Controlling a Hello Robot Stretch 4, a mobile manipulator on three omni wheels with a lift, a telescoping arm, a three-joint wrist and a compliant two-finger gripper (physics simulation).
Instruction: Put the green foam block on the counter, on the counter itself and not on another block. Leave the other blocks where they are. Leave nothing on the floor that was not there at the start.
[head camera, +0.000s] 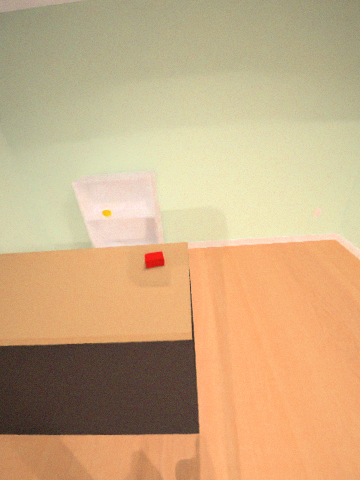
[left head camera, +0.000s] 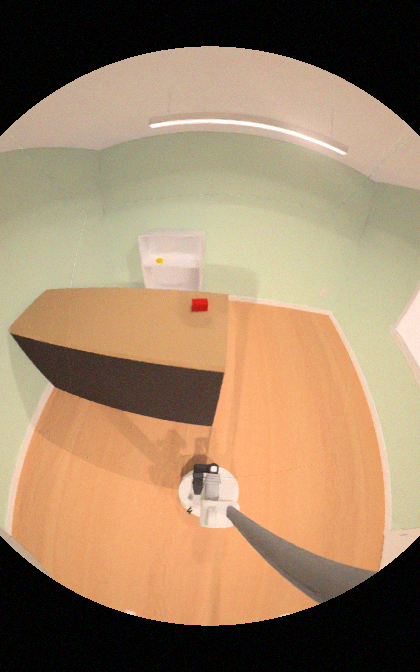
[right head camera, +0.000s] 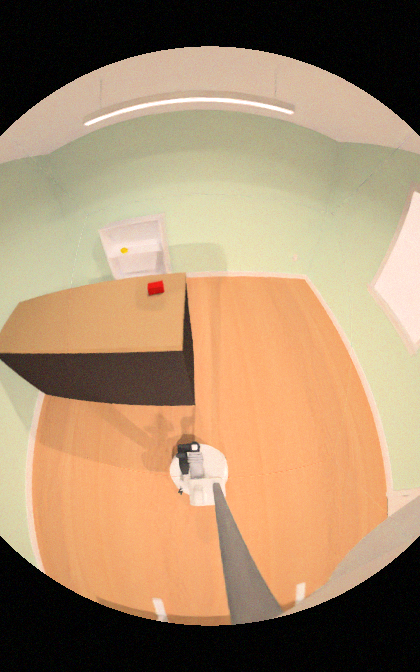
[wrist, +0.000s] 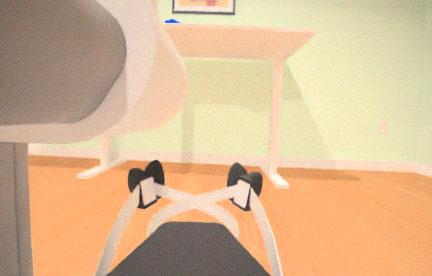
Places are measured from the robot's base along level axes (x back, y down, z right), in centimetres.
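Where they show: gripper, fingertip midpoint: (wrist: 196, 176).
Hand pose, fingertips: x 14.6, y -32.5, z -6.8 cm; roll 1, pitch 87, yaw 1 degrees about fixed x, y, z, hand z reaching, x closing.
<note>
Things, the pixels of their top centre, and the offset from my fingertips. Level surfaces: height alone.
- counter, its level: dy -55.7 cm
- red block, middle of its top: (head camera: 153, 255) dx -112.3, dy -60.2, dz -9.4 cm
- white table, its level: dy -57.2 cm
- blue thing, middle of its top: (wrist: 173, 22) dx +142.9, dy -64.2, dz +27.1 cm
The green foam block does not show in any view. The counter (head camera: 90, 300) (left head camera: 125, 330) (right head camera: 100, 325) has a tan top and dark sides and stands ahead and to the left of my base. A red block (head camera: 154, 260) (left head camera: 200, 305) (right head camera: 155, 288) lies on it near the far right corner. A yellow block (head camera: 106, 213) (left head camera: 159, 260) (right head camera: 124, 250) is on a shelf behind the counter. My gripper (wrist: 196, 176) is open in the wrist view, with no thing between its fingertips, and is away from the counter.
A white shelf unit (head camera: 159, 215) (left head camera: 202, 260) (right head camera: 165, 245) stands against the wall behind the counter. In the wrist view, a white table (wrist: 240, 42) stands by another wall, with part of a blue thing (wrist: 172, 21) at its top edge. A framed picture hangs above.
</note>
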